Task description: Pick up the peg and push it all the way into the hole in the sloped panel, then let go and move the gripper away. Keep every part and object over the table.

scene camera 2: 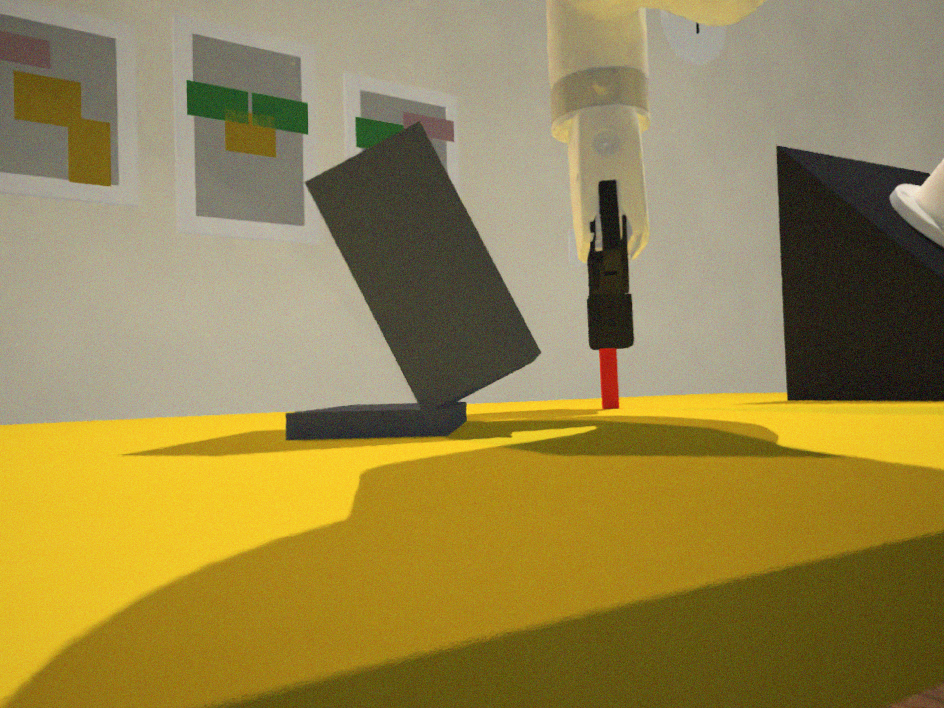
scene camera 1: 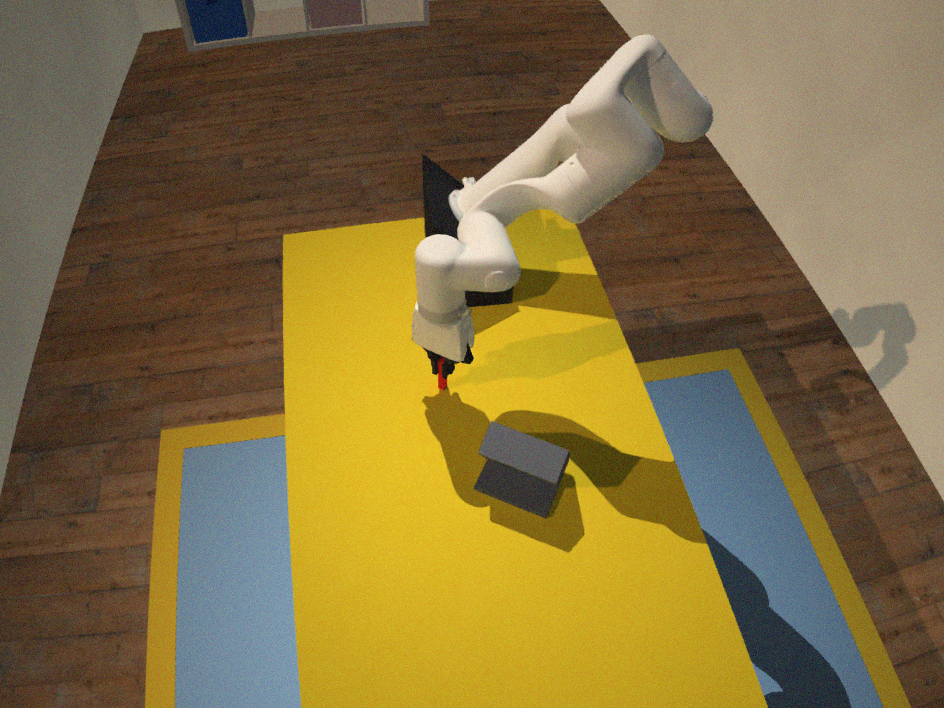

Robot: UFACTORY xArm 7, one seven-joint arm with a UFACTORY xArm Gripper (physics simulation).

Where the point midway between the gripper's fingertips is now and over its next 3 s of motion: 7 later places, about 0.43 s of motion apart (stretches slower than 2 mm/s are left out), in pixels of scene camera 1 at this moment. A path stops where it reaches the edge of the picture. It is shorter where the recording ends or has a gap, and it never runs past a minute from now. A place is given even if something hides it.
The gripper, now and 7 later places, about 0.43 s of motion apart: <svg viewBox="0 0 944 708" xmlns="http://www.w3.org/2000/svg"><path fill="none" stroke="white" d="M443 371L446 356L440 316L441 316L535 296L590 284L538 344L487 392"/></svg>
